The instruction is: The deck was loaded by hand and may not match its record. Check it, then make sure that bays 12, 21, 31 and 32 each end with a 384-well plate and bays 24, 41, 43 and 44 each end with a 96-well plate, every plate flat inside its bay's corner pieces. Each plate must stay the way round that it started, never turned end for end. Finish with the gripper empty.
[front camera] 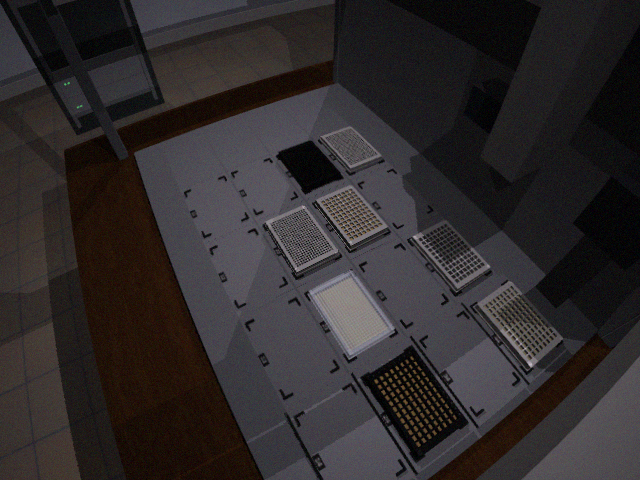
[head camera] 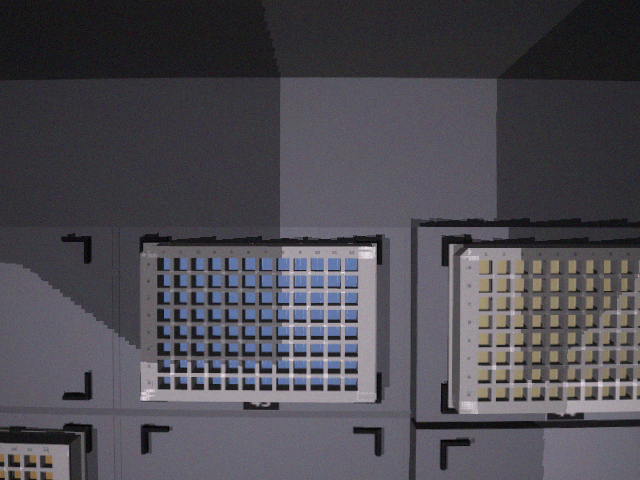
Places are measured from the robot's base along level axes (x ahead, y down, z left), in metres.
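Pixels of known places: gripper, fingertip midpoint: (front camera: 566, 280); robot's base, origin of the base link: (front camera: 186, 193).
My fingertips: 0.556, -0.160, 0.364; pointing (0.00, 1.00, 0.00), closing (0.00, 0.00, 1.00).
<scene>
Ahead of a thing's pixels: the offset from my fingertips to its top centre, as dx, dy, dz. "*": to the spot under its first point. Level surfaces: height alone.
The bay 43 plate {-0.164, +0.146, +0.000} (front camera: 450, 255) (head camera: 258, 322) is white, 96-well, with blue wells. A white 96-well plate {+0.000, +0.131, +0.000} (front camera: 518, 325) (head camera: 547, 330) with yellow wells sits in bay 44. Bay 24 holds a black 96-well plate {+0.000, +0.131, -0.214} (front camera: 416, 400) with orange wells. Bay 32 holds a white 96-well plate {-0.328, +0.146, -0.107} (front camera: 351, 215) (head camera: 31, 467) with orange wells. White 384-well plates stand in bay 22 {* -0.319, +0.147, -0.215} (front camera: 302, 240) and bay 41 {* -0.483, +0.146, -0.003} (front camera: 351, 148). A clear-rimmed, cream, fine-welled plate {-0.164, +0.146, -0.214} (front camera: 352, 313) is in bay 23. Bay 31 holds a black plate {-0.492, +0.146, -0.107} (front camera: 310, 165), wells too dark to tell. The gripper jaws do not show.
Bays 11, 12, 13, 14, 21, 33, 34 and 42 show bare corner pieces. A dark gantry column (front camera: 537, 93) hangs at the upper right in the front view. The deck {dy +0.160} (front camera: 170, 160) has a brown rim {* -0.813, +0.170, -0.236} (front camera: 206, 116), and the fourth-column bays have dark raised edges.
</scene>
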